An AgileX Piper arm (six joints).
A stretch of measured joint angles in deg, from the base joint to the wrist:
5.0, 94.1, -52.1, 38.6, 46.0, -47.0
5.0, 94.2, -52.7, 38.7, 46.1, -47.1
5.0, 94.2, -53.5, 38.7, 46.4, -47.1
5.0, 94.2, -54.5, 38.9, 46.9, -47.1
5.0, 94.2, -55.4, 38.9, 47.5, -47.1
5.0, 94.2, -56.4, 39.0, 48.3, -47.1
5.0, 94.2, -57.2, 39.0, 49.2, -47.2
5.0, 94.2, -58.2, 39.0, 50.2, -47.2
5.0, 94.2, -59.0, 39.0, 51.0, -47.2
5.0, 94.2, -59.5, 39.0, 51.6, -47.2
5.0, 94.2, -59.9, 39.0, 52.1, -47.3
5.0, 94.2, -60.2, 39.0, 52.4, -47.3
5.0, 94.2, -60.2, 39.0, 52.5, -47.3
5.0, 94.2, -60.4, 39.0, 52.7, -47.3
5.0, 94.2, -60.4, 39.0, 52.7, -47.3
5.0, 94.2, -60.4, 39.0, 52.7, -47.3
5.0, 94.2, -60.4, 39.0, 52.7, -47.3
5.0, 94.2, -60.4, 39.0, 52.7, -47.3
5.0, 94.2, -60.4, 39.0, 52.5, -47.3
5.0, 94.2, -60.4, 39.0, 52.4, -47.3
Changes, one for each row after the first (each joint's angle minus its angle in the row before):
0.0, 0.1, -0.6, 0.1, 0.1, -0.1
0.0, 0.0, -0.8, 0.0, 0.3, 0.0
0.0, 0.0, -1.0, 0.2, 0.5, 0.0
0.0, 0.0, -0.9, 0.0, 0.6, 0.0
0.0, 0.0, -1.0, 0.1, 0.8, 0.0
0.0, 0.0, -0.8, 0.0, 0.9, -0.1
0.0, 0.0, -1.0, 0.0, 1.0, 0.0
0.0, 0.0, -0.8, 0.0, 0.8, 0.0
0.0, 0.0, -0.5, 0.0, 0.6, 0.0
0.0, 0.0, -0.4, 0.0, 0.5, -0.1
0.0, 0.0, -0.3, 0.0, 0.3, 0.0
0.0, 0.0, 0.0, 0.0, 0.1, 0.0
0.0, 0.0, -0.2, 0.0, 0.2, 0.0
0.0, 0.0, 0.0, 0.0, 0.0, 0.0
0.0, 0.0, 0.0, 0.0, 0.0, 0.0
0.0, 0.0, 0.0, 0.0, 0.0, 0.0
0.0, 0.0, 0.0, 0.0, 0.0, 0.0
0.0, 0.0, 0.0, 0.0, -0.2, 0.0
0.0, 0.0, 0.0, 0.0, -0.1, 0.0

